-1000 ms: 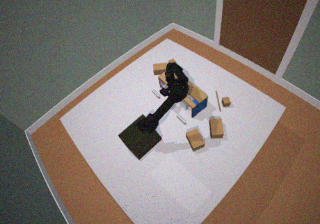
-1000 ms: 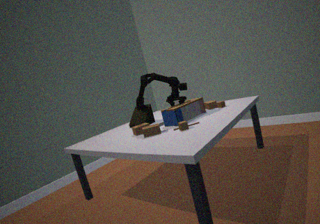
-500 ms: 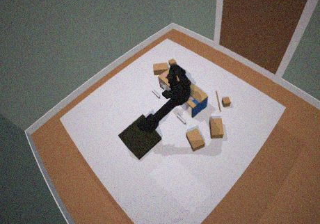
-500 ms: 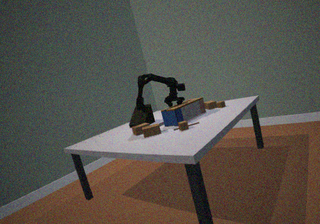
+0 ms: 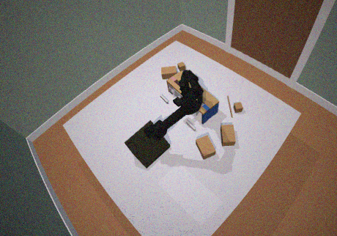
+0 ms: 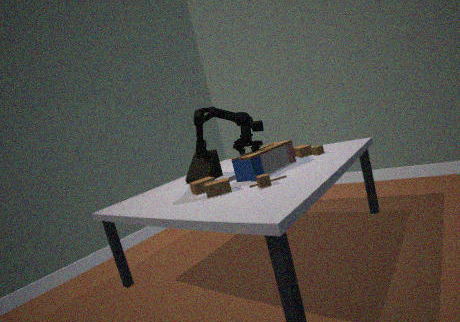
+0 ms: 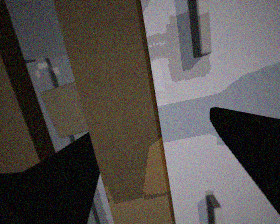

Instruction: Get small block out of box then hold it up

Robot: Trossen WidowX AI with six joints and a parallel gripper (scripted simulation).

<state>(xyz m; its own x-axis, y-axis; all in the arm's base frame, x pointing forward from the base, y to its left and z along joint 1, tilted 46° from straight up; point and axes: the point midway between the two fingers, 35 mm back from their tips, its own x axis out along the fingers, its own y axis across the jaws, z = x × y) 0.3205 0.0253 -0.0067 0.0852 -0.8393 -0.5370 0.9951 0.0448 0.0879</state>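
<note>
Right now the small tan block is 50 mm ahead of my gripper tip and 20 mm to the right of it. From my gripper tip the other things lie so: thin stick (240 mm ahead, 170 mm to the right, 80 mm below).
</note>
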